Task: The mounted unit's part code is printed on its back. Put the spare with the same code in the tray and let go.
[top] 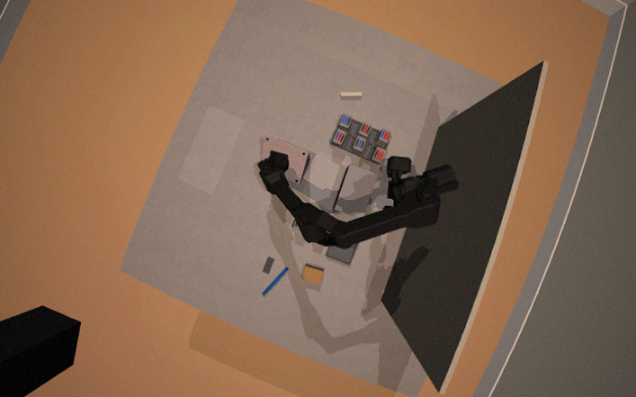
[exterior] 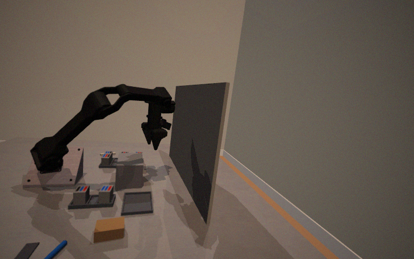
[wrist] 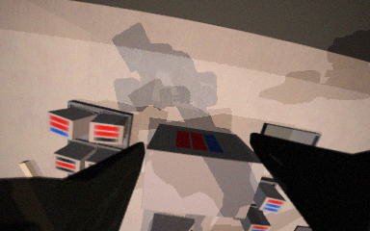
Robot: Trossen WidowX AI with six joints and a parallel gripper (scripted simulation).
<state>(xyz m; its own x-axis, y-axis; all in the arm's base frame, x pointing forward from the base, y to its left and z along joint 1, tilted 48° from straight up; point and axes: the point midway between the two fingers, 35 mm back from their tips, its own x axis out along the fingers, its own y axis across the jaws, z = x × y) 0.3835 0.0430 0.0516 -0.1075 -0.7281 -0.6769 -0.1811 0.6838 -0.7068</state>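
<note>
The shallow grey tray lies 7 cm behind my gripper tip, 22 cm to the right of it and 14 cm below it. From my gripper tip the other things lie so: blue pen 28 cm behind, 43 cm to the right, 14 cm below; then tall black panel 15 cm ahead, 3 cm to the right, 8 cm above.
</note>
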